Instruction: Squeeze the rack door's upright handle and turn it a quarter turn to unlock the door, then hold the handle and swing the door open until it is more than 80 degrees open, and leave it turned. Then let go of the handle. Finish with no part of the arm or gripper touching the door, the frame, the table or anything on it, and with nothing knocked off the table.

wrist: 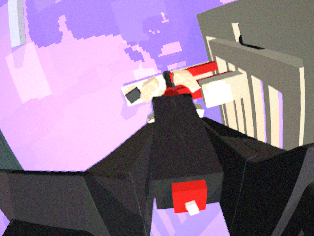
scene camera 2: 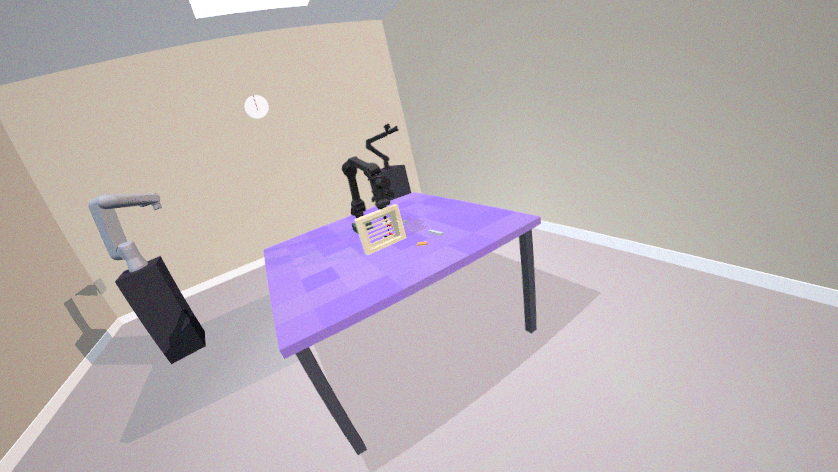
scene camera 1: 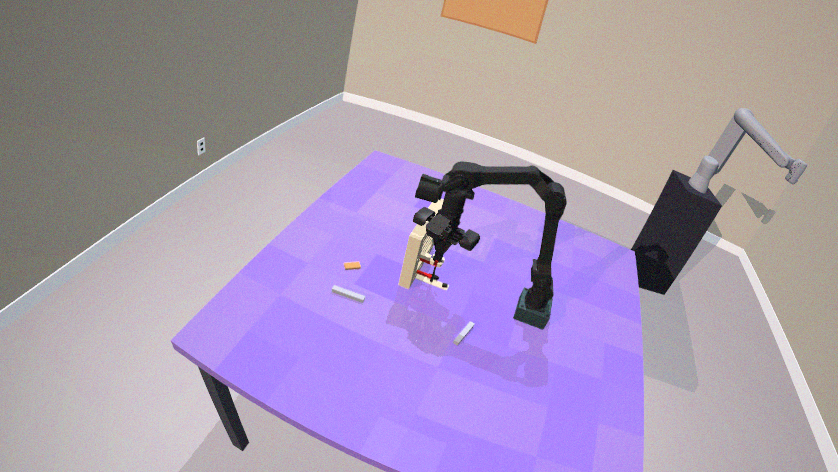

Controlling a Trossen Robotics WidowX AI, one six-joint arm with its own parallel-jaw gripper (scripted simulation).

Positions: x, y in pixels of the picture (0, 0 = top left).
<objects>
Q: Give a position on a handle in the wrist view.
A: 190, 197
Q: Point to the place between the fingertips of the gripper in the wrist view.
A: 177, 128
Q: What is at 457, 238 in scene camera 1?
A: The gripper.
</objects>
